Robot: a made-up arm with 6 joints. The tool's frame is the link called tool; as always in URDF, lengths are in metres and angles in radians. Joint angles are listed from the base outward. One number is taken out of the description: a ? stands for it. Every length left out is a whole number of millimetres.
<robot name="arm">
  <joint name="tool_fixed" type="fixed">
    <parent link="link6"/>
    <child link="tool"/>
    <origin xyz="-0.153 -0.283 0" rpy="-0.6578 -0.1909 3.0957"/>
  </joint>
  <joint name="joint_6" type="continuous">
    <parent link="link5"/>
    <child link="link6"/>
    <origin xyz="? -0.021 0" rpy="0.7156 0.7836 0.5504"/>
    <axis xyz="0 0 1"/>
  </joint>
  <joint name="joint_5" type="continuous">
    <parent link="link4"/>
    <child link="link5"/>
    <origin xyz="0.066 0.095 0" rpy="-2.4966 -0.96 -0.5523"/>
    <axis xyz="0 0 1"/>
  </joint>
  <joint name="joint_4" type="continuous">
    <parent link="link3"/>
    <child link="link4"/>
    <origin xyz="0.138 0.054 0" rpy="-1.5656 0.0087 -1.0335"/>
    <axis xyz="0 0 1"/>
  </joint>
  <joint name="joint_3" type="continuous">
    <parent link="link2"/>
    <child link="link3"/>
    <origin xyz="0.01 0.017 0" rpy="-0.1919 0.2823 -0.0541"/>
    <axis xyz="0 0 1"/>
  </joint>
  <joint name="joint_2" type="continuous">
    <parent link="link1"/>
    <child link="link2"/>
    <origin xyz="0.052 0.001 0" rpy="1.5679 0.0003 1.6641"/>
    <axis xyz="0 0 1"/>
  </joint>
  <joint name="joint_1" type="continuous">
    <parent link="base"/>
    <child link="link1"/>
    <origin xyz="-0.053 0.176 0.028" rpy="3.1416 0 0"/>
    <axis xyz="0 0 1"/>
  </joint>
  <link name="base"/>
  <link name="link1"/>
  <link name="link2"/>
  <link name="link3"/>
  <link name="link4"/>
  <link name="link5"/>
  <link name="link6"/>
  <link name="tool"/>
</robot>
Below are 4 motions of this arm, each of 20 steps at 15 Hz.
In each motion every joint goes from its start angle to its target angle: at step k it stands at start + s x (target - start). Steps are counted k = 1, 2, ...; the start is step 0. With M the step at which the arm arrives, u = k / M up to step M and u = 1 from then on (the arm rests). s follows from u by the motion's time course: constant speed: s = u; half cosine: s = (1 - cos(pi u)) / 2; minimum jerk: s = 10 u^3 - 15 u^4 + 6 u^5.
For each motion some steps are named. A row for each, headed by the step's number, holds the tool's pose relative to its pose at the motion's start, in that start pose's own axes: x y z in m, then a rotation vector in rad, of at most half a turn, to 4 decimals.
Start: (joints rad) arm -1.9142 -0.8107 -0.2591 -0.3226 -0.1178 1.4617
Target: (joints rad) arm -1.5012 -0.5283 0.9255 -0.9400 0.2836 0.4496
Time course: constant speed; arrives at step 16
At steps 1, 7, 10, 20:
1: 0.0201 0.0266 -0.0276 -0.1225 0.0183 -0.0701
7: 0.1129 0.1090 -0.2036 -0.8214 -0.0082 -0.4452
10: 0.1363 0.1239 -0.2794 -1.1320 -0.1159 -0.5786
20: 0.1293 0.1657 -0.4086 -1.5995 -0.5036 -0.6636

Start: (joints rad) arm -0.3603 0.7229 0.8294 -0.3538 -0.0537 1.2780
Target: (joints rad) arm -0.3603 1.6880 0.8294 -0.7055 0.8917 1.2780
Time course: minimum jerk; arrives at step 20
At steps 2, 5, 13, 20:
2: -0.0014 0.0030 -0.0006 -0.0100 -0.0086 -0.0026
5: -0.0175 0.0368 -0.0097 -0.1215 -0.1061 -0.0256
13: -0.1519 0.2416 -0.2271 -0.9082 -0.8283 0.1139
20: -0.1986 0.2575 -0.3568 -1.1654 -1.0836 0.2987

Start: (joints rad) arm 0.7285 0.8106 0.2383 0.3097 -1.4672 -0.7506
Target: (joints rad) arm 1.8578 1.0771 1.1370 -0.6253 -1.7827 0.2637
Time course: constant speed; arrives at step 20
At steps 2, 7, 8, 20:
2: -0.0022 -0.0025 -0.0063 -0.0173 0.0421 -0.0474
7: -0.0136 -0.0196 -0.0092 0.0415 0.1173 -0.1807
8: -0.0175 -0.0243 -0.0073 0.0691 0.1224 -0.2094
20: -0.1495 -0.0762 0.0386 0.5977 -0.2764 -0.5543

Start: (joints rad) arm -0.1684 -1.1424 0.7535 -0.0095 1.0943 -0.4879
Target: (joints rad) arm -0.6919 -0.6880 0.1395 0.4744 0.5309 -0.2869
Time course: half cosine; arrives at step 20
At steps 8, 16, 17, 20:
8: -0.0458 0.0284 -0.0286 -0.1053 0.0523 0.1740
16: -0.1686 0.0464 -0.0731 -0.2763 0.0512 0.5159
17: -0.1796 0.0456 -0.0765 -0.2891 0.0461 0.5430
20: -0.1945 0.0439 -0.0811 -0.3062 0.0382 0.5795

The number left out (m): 0.062
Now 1 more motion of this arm.
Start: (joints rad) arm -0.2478 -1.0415 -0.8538 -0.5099 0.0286 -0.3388
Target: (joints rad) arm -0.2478 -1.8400 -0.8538 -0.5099 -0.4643 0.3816
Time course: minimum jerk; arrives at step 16
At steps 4, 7, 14, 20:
4: 0.0093 0.0257 -0.0149 -0.0562 0.0508 0.0708
7: 0.0214 0.0873 -0.0604 -0.1812 0.2047 0.2838
14: -0.0009 0.1685 -0.1452 -0.2879 0.6155 0.7992
20: -0.0018 0.1697 -0.1467 -0.2874 0.6280 0.8133

